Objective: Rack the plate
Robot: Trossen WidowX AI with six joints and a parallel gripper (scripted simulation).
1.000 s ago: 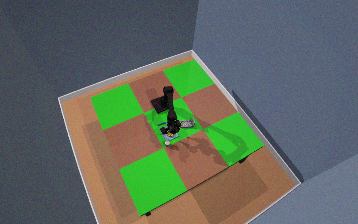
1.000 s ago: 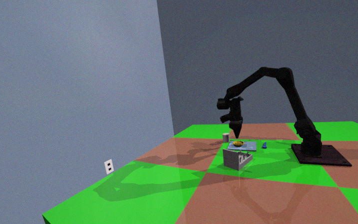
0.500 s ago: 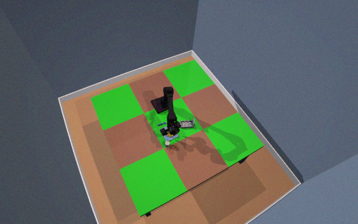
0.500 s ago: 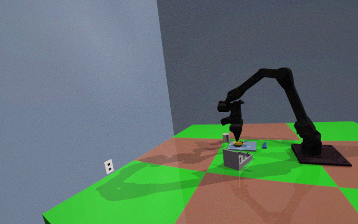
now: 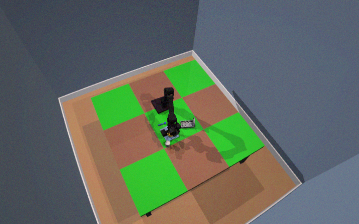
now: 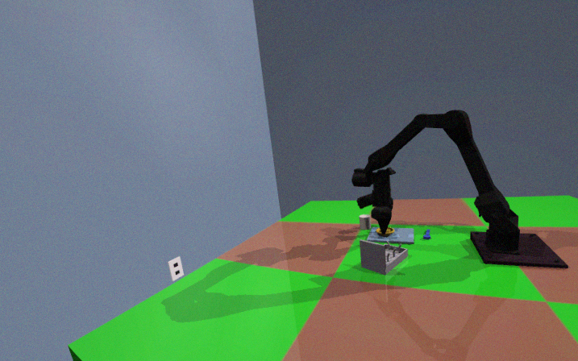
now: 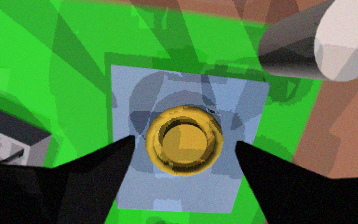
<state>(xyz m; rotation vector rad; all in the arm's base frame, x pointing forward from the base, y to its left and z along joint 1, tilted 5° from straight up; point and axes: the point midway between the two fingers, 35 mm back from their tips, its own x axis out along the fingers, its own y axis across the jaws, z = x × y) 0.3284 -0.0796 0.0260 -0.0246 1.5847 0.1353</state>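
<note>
Now: gripper tip 10 mm above the yellow plate. Round my gripper tip: light blue mat 20 mm behind, 20 mm below; then blue spoon 140 mm behind, 20 mm to the right, 20 mm below; then white cup 90 mm ahead, 70 mm to the right.
</note>
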